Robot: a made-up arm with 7 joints. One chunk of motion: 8 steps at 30 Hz.
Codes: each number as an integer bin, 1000 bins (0 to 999) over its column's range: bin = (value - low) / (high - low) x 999, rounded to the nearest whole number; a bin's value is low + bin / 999 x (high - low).
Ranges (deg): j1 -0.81..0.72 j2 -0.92..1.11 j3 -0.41..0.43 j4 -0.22..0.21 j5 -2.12..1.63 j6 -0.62..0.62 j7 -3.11..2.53
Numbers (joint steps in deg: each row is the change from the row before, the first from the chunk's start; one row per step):
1: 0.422 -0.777 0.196 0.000 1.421 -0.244 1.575
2: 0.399 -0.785 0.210 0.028 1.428 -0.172 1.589
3: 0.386 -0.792 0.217 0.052 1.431 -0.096 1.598
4: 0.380 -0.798 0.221 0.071 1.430 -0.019 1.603
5: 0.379 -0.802 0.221 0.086 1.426 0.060 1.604
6: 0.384 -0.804 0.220 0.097 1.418 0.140 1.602
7: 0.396 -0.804 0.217 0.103 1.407 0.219 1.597
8: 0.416 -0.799 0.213 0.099 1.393 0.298 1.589
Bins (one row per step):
1: 804 70 721 511 943 303 830
2: 789 66 737 576 945 361 832
3: 781 63 746 632 946 422 834
4: 777 60 750 676 946 484 835
5: 776 58 750 711 945 548 835
6: 780 57 749 736 943 612 835
7: 787 57 746 750 940 676 834
8: 801 60 741 741 936 740 832

